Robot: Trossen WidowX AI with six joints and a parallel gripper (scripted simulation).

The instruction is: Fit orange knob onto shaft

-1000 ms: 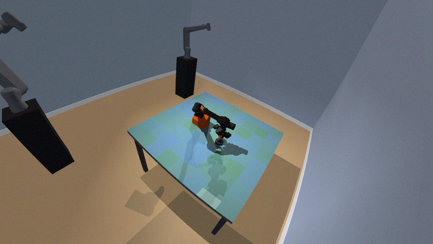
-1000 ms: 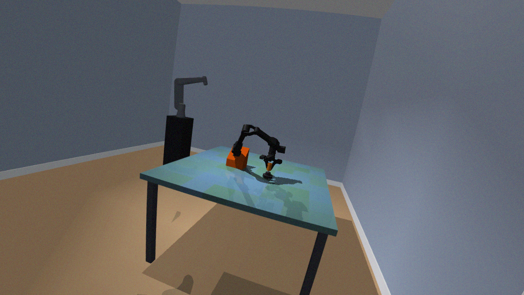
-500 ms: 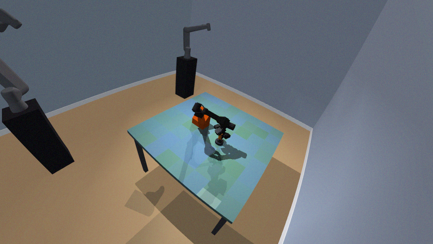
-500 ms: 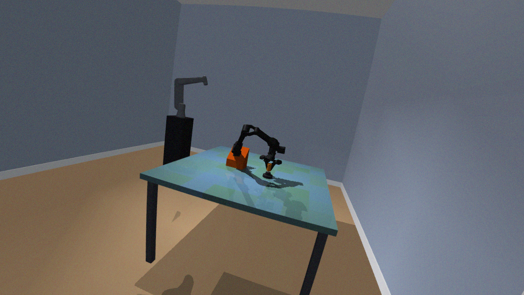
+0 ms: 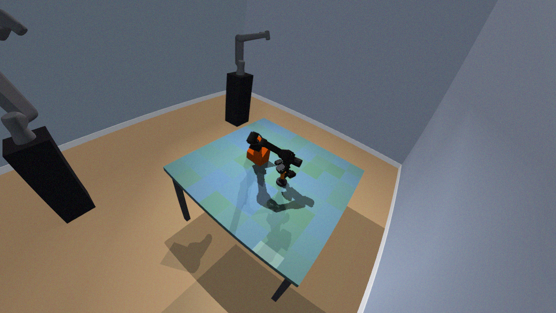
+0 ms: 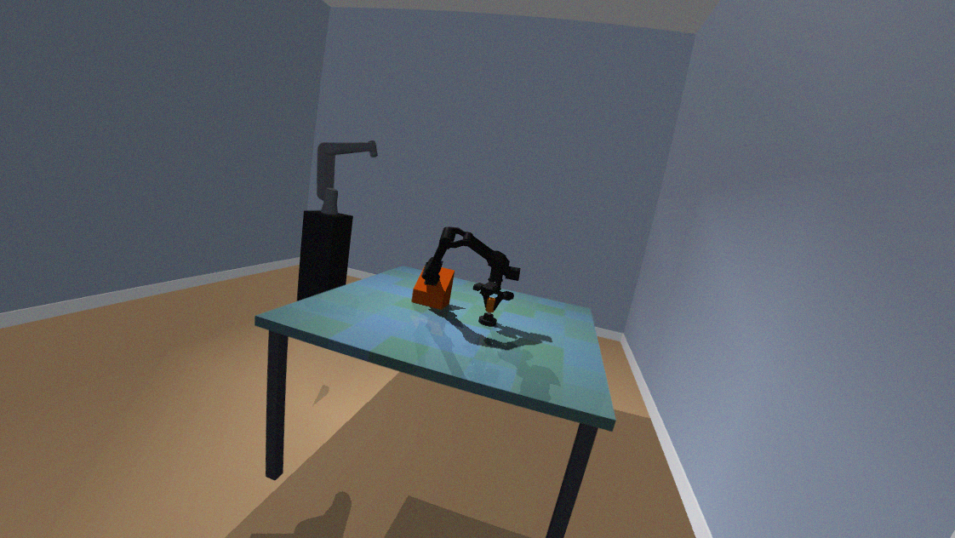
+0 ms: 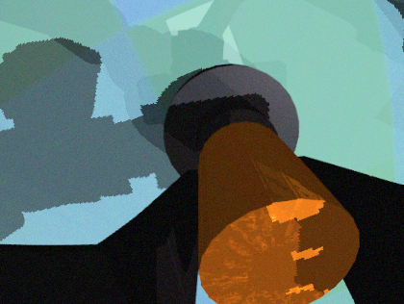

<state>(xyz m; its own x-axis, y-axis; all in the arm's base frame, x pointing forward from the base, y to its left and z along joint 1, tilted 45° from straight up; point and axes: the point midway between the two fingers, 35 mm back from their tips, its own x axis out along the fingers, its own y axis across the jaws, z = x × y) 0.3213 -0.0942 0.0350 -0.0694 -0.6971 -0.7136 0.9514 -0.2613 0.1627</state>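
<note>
Now: the pedestal 40 mm below my gripper tip. Also, from my gripper tip: orange knob (30 mm above).
</note>
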